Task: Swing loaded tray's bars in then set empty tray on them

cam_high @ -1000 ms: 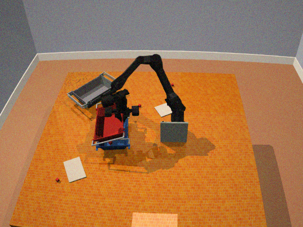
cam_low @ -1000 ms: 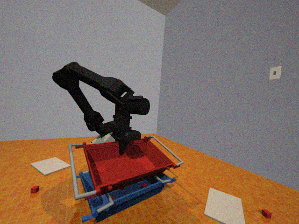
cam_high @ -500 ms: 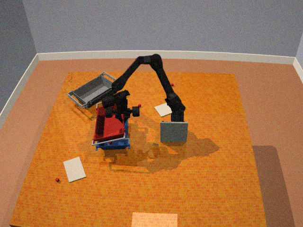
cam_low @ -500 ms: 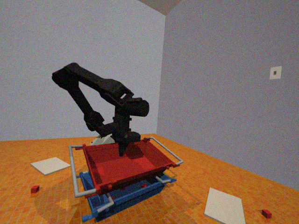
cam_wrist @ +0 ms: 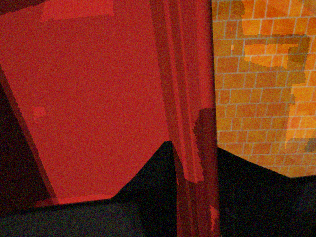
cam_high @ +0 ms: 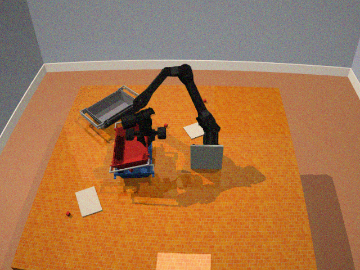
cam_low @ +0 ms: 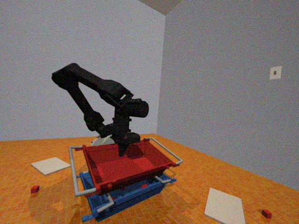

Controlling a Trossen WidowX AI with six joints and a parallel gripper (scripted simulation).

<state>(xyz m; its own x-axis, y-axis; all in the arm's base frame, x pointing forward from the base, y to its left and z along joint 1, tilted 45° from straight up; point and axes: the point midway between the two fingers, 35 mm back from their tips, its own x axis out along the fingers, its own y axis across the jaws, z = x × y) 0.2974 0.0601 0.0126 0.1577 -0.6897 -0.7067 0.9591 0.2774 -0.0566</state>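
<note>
My gripper tip is now 7 cm short of the red tray, 2 cm to the right of it and 2 cm below it.
</note>
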